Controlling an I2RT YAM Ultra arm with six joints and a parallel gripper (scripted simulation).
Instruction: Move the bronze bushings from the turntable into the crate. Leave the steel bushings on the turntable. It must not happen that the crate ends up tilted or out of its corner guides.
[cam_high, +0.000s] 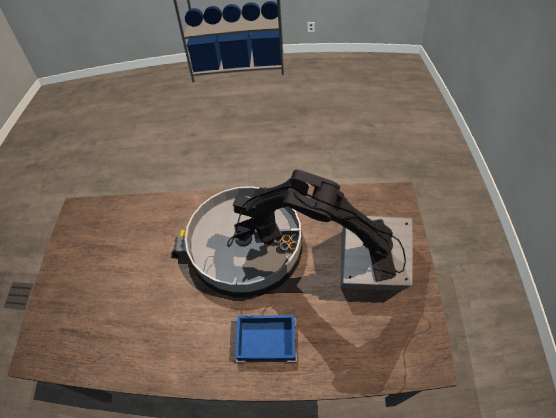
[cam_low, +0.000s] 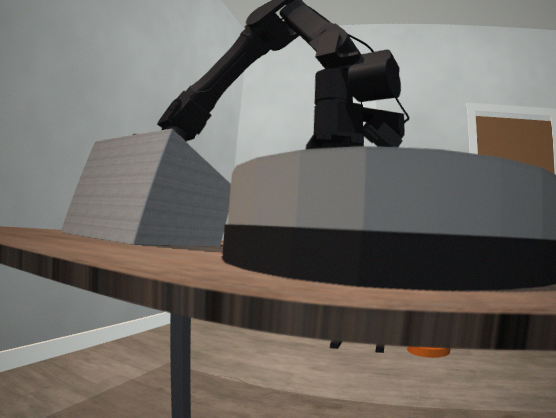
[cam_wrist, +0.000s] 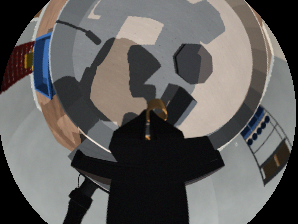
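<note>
Right now my hand is 340 mm to the right of the blue crate, 60 mm short of it and 60 mm above it. The rest, counted from my hand: grey turntable (90 mm ahead, 50 mm to the right, 30 mm below).
</note>
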